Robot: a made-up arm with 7 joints. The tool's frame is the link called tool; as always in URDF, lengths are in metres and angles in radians. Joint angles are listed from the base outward.
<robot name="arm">
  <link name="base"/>
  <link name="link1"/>
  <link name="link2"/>
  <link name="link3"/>
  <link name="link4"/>
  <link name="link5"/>
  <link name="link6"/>
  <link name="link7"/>
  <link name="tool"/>
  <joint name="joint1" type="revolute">
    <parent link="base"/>
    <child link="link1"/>
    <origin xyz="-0.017 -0.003 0.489" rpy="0 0 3.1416"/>
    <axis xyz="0 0 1"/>
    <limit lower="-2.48" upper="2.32"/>
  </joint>
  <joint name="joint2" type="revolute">
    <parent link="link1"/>
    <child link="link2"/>
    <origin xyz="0.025 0 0.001" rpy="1.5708 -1.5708 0"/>
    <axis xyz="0 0 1"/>
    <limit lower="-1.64" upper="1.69"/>
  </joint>
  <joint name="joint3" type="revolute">
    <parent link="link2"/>
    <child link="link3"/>
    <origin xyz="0.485 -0.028 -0.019" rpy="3.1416 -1.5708 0"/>
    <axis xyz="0 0 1"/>
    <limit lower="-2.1" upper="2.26"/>
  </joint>
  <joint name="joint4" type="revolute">
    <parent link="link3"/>
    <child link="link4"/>
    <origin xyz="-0.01 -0.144 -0.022" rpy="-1.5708 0 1.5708"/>
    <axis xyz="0 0 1"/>
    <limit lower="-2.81" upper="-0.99"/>
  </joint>
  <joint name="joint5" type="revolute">
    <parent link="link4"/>
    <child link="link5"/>
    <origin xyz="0.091 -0.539 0.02" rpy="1.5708 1.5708 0"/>
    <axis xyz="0 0 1"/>
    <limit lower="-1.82" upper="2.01"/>
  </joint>
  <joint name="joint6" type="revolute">
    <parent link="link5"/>
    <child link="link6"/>
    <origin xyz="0.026 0.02 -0.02" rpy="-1.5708 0 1.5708"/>
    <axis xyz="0 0 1"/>
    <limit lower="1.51" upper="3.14"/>
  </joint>
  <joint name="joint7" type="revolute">
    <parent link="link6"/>
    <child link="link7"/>
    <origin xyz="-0.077 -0.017 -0.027" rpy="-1.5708 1.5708 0"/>
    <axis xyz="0 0 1"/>
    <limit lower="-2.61" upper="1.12"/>
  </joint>
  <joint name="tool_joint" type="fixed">
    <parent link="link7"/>
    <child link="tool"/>
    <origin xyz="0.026 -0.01 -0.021" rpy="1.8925 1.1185 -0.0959"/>
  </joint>
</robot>
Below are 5 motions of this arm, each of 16 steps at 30 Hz.
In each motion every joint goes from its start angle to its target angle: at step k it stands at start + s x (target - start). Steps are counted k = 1, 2, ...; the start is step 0. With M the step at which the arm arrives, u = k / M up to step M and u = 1 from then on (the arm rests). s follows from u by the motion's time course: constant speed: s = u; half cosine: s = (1 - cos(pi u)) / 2; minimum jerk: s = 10 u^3 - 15 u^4 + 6 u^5.
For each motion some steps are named. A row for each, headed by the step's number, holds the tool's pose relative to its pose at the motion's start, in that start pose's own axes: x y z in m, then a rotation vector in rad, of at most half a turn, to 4 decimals.
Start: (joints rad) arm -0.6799 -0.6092 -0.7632 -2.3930 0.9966 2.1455 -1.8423
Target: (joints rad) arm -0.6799 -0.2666 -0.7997 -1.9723 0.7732 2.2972 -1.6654
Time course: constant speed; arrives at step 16
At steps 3, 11, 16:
3: -0.0053 -0.0312 -0.0173 0.0429 0.0779 0.0307
11: -0.0292 -0.1038 -0.0701 0.1687 0.2771 0.1188
16: -0.0524 -0.1402 -0.1071 0.2565 0.3922 0.1785

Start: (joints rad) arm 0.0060 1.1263 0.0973 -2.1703 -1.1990 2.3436 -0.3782
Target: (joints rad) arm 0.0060 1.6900 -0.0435 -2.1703 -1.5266 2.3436 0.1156
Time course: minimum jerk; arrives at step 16
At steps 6, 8, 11, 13, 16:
6: -0.0615 0.0605 -0.0645 0.0235 0.0122 -0.0878
8: -0.1018 0.1191 -0.1158 0.0482 0.0226 -0.1527
11: -0.1426 0.2142 -0.1835 0.0904 0.0358 -0.2345
13: -0.1536 0.2565 -0.2087 0.1096 0.0402 -0.2647
16: -0.1569 0.2726 -0.2177 0.1169 0.0416 -0.2754

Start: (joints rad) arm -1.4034 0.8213 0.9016 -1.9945 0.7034 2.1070 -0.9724
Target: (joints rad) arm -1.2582 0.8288 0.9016 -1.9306 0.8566 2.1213 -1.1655
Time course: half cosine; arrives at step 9
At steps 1, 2, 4, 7, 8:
1: -0.0016 0.0008 -0.0018 0.0048 -0.0041 -0.0010
2: -0.0064 0.0030 -0.0068 0.0184 -0.0158 -0.0038
4: -0.0228 0.0114 -0.0238 0.0641 -0.0560 -0.0133
7: -0.0500 0.0265 -0.0499 0.1344 -0.1208 -0.0281
8: -0.0552 0.0295 -0.0545 0.1471 -0.1329 -0.0308

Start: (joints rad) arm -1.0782 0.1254 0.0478 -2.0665 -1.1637 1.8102 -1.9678
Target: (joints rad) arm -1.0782 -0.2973 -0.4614 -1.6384 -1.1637 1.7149 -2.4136
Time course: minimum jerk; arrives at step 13
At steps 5, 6, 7, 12, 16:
5: 0.0479 0.1748 0.0325 -0.1543 0.0276 -0.0550
6: 0.0742 0.2615 0.0306 -0.2287 0.0378 -0.0768
7: 0.1033 0.3533 0.0160 -0.3077 0.0464 -0.0966
12: 0.1895 0.6135 -0.1032 -0.5457 0.0599 -0.1346
16: 0.1903 0.6158 -0.1048 -0.5480 0.0599 -0.1348

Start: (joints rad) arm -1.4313 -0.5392 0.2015 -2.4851 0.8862 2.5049 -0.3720
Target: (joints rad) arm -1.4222 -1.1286 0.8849 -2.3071 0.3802 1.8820 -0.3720
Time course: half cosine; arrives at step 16
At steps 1, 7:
1: 0.0037 0.0051 -0.0008 0.0134 -0.0029 -0.0006
7: 0.1442 0.2261 0.0241 0.5517 -0.0794 0.0723

